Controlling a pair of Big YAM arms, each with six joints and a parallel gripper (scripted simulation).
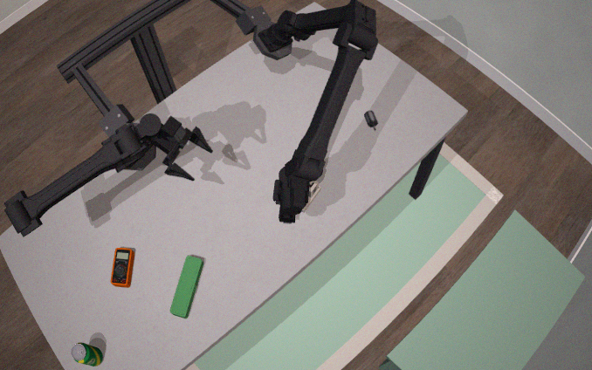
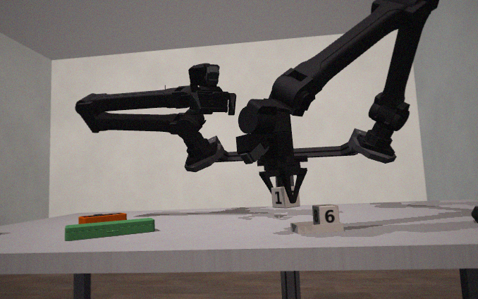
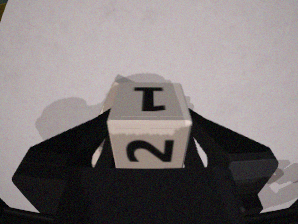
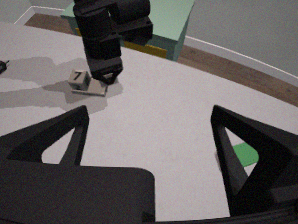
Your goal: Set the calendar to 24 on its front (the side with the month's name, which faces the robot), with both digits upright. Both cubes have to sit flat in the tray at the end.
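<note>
Right now the calendar tray is 7 cm to the left of my left hand, 6 cm below it and 1 cm behind it. From my left hand the other things lie so: green box: 42 cm to the right, 6 cm below, 5 cm behind; dark object: 44 cm to the left, 6 cm below, 4 cm behind.
</note>
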